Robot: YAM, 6 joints.
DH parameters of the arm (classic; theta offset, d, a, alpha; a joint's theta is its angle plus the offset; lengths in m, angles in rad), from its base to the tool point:
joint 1: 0 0.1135 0.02 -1.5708
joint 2: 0 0 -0.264 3.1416
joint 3: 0.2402 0 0.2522 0
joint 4: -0.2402 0 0.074 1.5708
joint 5: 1.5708 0 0 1.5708
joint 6: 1.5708 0.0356 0 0
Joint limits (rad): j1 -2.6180..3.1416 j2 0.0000..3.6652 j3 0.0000..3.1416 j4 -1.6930..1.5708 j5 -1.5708..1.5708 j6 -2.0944..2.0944
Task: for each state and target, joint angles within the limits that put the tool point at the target. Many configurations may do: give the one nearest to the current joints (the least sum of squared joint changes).
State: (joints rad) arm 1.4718 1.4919 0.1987 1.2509 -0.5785 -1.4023
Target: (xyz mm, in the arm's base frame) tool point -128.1 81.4 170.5
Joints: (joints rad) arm 2.3599 0.9973 0.0000 1.0928 -1.1483 -1.4023
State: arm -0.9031 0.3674 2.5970 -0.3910 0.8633 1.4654
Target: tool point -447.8 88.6 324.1
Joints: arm -0.2612 0.0000 2.4137 -0.9647 1.0038 1.4654
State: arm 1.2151 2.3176 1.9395 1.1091 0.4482 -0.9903
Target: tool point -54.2 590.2 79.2
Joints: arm 1.6844 2.8271 2.0402 0.9287 0.3753 -0.9903
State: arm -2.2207 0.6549 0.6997 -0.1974 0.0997 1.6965
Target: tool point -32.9 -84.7 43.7
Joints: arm -1.9438 1.2329 0.0000 -0.1491 -0.0065 1.6965
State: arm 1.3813 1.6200 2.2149 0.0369 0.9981 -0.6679
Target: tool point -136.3 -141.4 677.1
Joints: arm 0.6599 1.0137 2.5881 0.1421 0.9121 -0.6679
